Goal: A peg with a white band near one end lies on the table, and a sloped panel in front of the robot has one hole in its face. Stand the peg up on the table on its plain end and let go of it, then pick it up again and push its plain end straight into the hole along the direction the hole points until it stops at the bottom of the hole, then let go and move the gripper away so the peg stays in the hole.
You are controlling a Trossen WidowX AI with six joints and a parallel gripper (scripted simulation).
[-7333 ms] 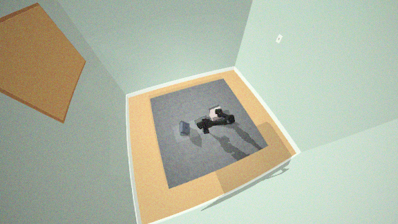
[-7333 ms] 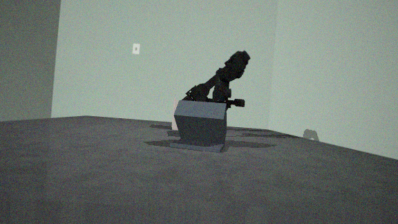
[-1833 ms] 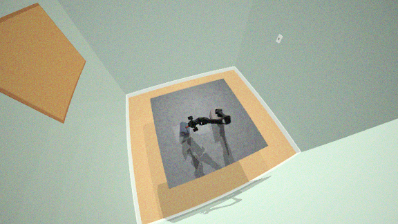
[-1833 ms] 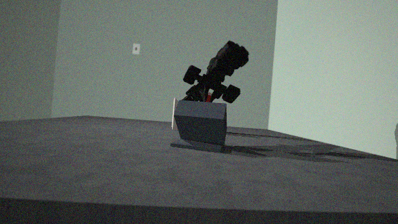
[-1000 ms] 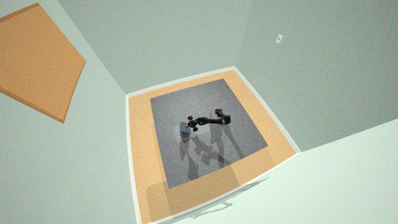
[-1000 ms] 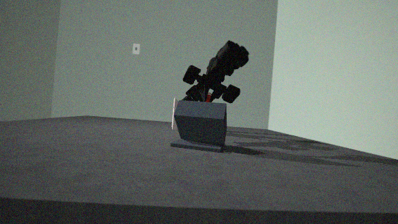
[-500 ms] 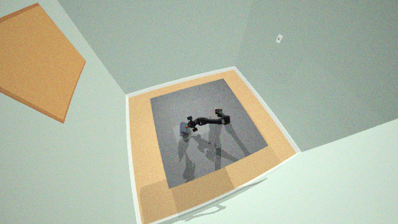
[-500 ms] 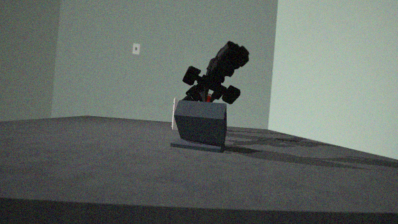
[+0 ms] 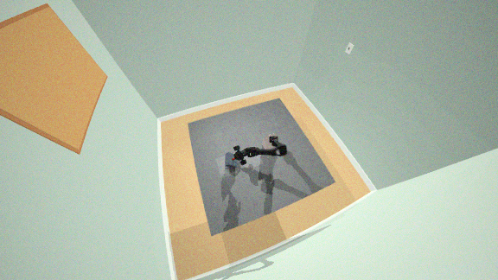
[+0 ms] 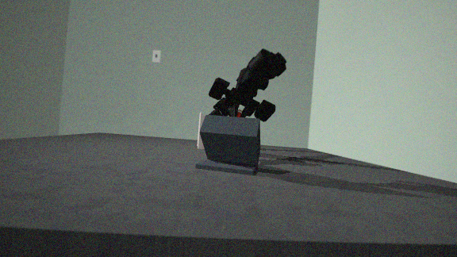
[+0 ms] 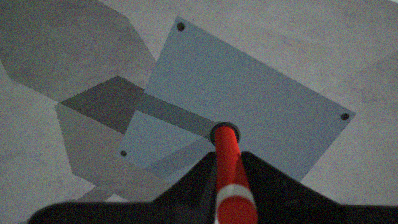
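The sloped panel lies 4 cm ahead of my gripper tip, 1 cm to the right of it and 5 cm below it. The rest, counted from my gripper tip: thin base plate (6 cm ahead, 1 cm to the right, 11 cm below); then red peg (1 cm behind, 1 cm above).
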